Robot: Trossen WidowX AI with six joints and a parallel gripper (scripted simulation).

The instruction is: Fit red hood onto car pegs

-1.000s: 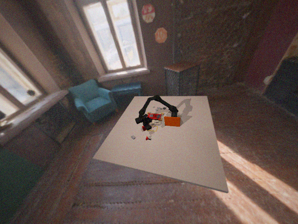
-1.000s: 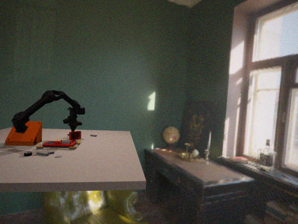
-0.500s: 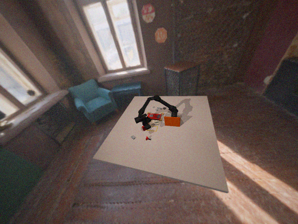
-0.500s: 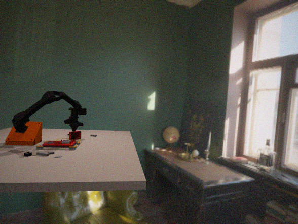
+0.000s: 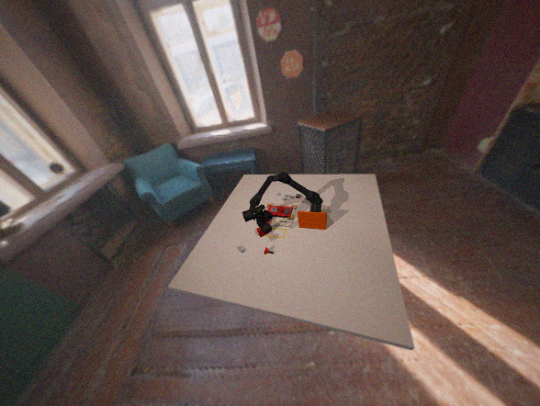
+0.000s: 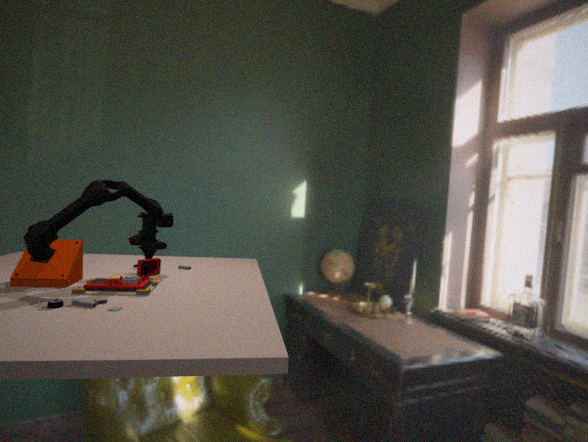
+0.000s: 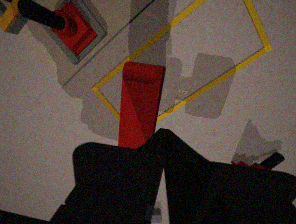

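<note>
The red hood is 1 cm ahead of my gripper tip, 2 cm to the right of it and 2 cm below it. Round my gripper tip: black wheel: 11 cm behind, 47 cm to the right, 4 cm below.
</note>
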